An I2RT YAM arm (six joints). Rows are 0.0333 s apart.
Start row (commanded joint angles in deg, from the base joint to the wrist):
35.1, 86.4, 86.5, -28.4, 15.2, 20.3
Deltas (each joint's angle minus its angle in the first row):
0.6, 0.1, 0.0, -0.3, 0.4, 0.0
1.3, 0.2, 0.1, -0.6, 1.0, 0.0
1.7, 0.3, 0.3, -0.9, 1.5, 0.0
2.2, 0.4, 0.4, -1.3, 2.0, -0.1
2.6, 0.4, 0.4, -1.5, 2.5, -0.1
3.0, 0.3, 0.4, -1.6, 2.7, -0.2
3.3, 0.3, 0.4, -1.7, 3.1, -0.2
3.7, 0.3, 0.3, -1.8, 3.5, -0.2
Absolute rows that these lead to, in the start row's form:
35.7, 86.5, 86.5, -28.7, 15.6, 20.3
36.4, 86.6, 86.6, -29.0, 16.2, 20.3
36.8, 86.7, 86.8, -29.3, 16.7, 20.3
37.3, 86.8, 86.9, -29.7, 17.2, 20.2
37.7, 86.8, 86.9, -29.9, 17.7, 20.2
38.1, 86.7, 86.9, -30.0, 17.9, 20.1
38.4, 86.7, 86.9, -30.1, 18.3, 20.1
38.8, 86.7, 86.8, -30.2, 18.7, 20.1

